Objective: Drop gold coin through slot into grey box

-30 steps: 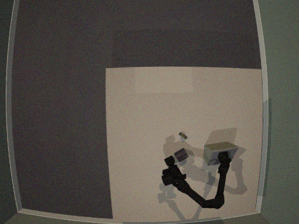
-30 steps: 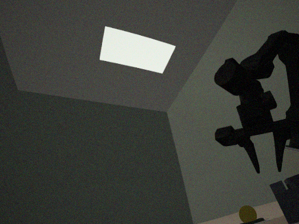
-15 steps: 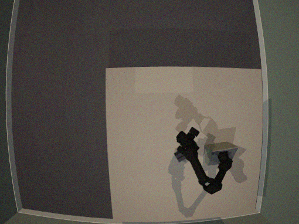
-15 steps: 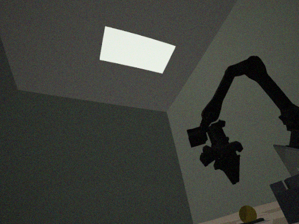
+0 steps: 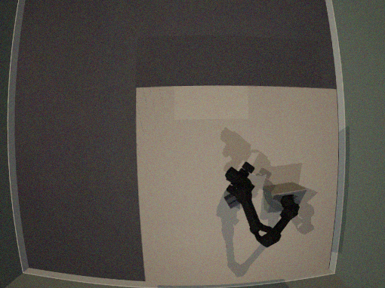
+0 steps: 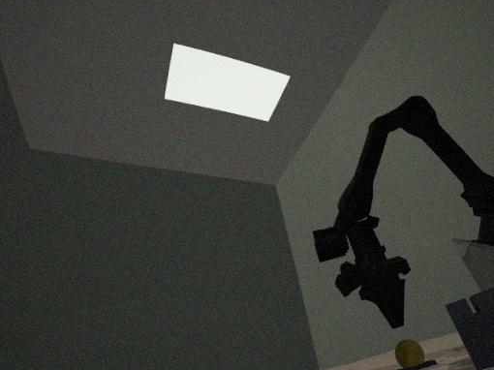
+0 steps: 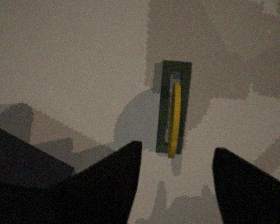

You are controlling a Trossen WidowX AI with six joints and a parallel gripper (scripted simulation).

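My gripper tip is 50 mm above the gold coin.
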